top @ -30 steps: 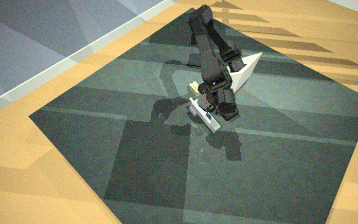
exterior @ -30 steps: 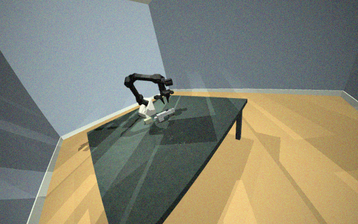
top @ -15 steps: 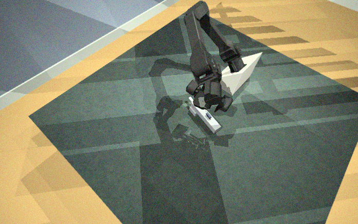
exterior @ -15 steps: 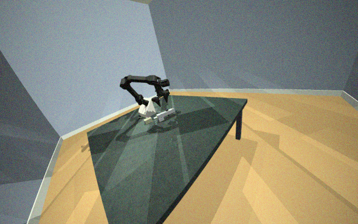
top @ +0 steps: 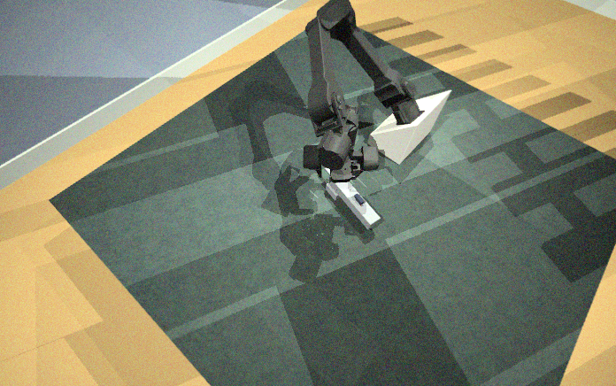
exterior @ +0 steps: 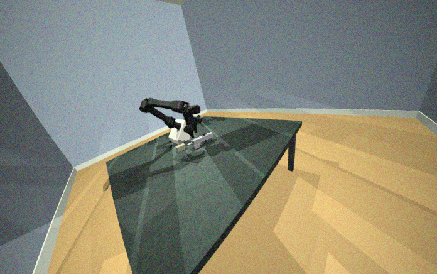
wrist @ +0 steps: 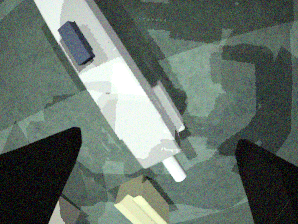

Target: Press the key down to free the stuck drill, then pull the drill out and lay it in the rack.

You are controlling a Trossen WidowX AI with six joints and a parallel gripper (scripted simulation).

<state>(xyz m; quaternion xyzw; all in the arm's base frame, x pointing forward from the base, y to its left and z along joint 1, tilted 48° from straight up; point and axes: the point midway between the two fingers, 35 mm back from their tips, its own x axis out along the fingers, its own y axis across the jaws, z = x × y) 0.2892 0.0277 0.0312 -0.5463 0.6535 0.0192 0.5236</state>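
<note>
Right now the drill is 6 cm below my gripper tip, 2 cm behind it and 1 cm to the right of it. The rest, counted from my gripper tip: rack: 11 cm behind, 10 cm to the right, 9 cm below; then dark blue key: 8 cm to the left, 6 cm below, 1 cm behind.
</note>
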